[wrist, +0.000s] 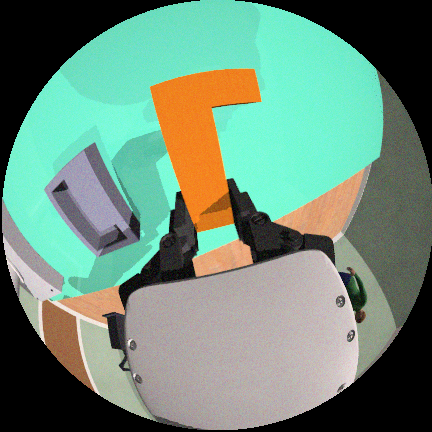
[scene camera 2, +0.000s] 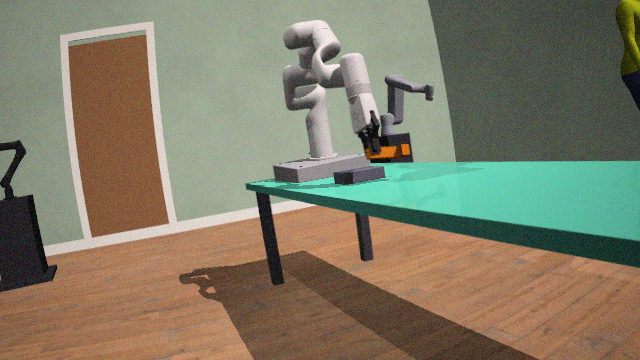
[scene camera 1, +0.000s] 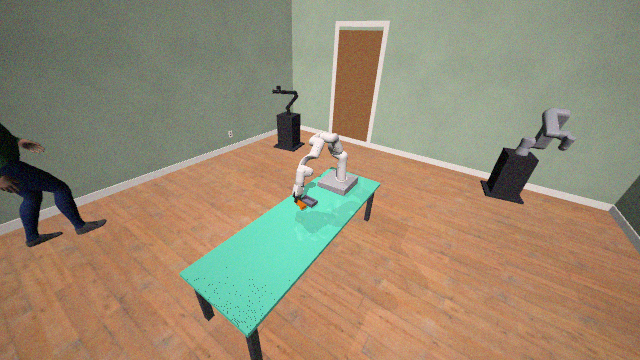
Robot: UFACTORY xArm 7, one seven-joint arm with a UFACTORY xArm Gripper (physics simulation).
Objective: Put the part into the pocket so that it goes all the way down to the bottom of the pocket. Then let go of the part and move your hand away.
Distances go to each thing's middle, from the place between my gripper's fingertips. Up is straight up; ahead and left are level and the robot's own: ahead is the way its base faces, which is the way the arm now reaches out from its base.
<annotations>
Now: the orange L-shaped block [wrist: 183, 104] 20 mm ahead of my hand and 40 mm to the left of it. From my hand the other things lie so: grey pocket block [wrist: 83, 193]: 140 mm behind, 40 mm to the left, 60 mm below.
</annotations>
